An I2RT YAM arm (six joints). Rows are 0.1 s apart.
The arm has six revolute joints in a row. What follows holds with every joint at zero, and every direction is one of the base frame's.
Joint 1 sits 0.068 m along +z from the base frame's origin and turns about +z.
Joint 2 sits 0.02 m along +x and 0.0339 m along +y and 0.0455 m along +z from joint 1 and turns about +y.
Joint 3 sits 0.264 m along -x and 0.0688 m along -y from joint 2 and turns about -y.
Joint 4 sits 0.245 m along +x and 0.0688 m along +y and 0.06 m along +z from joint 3 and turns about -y.
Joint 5 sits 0.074 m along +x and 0.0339 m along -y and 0.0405 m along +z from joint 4 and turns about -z.
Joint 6 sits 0.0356 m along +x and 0.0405 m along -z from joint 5 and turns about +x.
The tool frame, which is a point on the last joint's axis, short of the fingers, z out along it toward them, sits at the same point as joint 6; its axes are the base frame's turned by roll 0, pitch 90 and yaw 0 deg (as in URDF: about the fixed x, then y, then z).
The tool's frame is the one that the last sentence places.
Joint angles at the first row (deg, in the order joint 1, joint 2, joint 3, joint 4, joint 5, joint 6):
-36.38 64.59 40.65 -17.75 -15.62 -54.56
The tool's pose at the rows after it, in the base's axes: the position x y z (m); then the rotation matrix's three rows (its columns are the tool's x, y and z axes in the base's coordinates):
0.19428, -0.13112, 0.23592; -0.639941, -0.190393, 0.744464; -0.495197, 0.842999, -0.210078; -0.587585, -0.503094, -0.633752
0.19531, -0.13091, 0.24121; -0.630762, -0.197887, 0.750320; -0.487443, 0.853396, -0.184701; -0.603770, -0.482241, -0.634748
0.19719, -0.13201, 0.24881; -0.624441, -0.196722, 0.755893; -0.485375, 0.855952, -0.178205; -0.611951, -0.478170, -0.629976
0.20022, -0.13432, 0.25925; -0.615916, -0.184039, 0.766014; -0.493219, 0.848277, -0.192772; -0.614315, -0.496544, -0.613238
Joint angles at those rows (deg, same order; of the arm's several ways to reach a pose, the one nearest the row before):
-36.39 64.00 40.30 -17.49 -15.82 -53.99
-36.41 64.14 41.70 -19.22 -17.26 -53.40
-36.43 64.38 43.48 -20.52 -17.79 -53.09
-36.39 64.66 45.56 -20.90 -17.41 -53.04

